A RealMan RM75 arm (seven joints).
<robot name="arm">
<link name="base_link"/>
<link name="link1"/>
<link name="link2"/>
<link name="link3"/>
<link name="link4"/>
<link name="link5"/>
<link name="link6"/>
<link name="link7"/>
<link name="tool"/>
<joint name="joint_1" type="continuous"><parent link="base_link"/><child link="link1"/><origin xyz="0 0 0.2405" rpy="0 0 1.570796"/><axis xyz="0 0 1"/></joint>
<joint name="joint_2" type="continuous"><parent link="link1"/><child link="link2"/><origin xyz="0 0 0" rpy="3.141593 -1.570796 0"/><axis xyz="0 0 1"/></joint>
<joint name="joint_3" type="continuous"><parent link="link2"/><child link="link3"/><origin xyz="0.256 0 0" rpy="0 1.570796 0"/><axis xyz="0 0 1"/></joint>
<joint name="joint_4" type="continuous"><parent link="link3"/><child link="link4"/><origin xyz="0 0 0" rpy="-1.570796 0 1.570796"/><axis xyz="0 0 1"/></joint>
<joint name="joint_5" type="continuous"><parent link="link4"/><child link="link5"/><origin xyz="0 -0.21 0" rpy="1.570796 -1.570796 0"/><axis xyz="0 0 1"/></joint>
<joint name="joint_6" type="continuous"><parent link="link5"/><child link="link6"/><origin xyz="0 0 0" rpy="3.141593 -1.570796 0"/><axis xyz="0 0 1"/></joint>
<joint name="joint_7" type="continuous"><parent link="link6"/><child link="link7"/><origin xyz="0.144 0 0" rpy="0 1.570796 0"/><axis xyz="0 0 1"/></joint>
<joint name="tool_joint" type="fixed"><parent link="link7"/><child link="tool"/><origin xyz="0 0 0" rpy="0 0 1.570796"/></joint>
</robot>
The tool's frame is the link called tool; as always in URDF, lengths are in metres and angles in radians. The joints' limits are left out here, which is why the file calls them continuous.
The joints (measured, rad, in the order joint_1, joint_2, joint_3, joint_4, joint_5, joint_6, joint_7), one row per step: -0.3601 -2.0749 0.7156 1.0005 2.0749 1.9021 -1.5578; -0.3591 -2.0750 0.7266 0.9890 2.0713 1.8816 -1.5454; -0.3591 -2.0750 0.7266 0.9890 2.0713 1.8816 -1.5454; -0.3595 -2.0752 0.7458 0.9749 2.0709 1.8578 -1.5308; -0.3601 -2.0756 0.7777 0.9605 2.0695 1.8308 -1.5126; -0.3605 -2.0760 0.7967 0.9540 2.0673 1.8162 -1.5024; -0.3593 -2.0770 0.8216 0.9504 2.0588 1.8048 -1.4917; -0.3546 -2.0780 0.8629 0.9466 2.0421 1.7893 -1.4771; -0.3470 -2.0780 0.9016 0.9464 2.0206 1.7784 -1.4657; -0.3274 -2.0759 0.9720 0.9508 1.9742 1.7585 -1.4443; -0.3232 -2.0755 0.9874 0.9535 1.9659 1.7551 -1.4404
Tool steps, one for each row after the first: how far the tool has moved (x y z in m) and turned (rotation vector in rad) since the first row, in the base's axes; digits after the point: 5 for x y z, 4 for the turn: -0.00118 0.00136 -0.00303 0.0076 0.0043 -0.0021; -0.00118 0.00136 -0.00303 0.0076 0.0043 -0.0021; -0.00219 0.00280 -0.00780 0.0086 0.0141 -0.0079; -0.00242 0.00410 -0.01443 0.0032 0.0289 -0.0224; -0.00215 0.00484 -0.01808 0.0004 0.0370 -0.0327; -0.00065 0.00501 -0.02205 -0.0048 0.0414 -0.0491; 0.00163 0.00431 -0.02804 -0.0146 0.0457 -0.0736; 0.00391 0.00286 -0.03264 -0.0225 0.0448 -0.0954; 0.00740 -0.00074 -0.03955 -0.0300 0.0396 -0.1329; 0.00822 -0.00165 -0.04098 -0.0329 0.0398 -0.1417
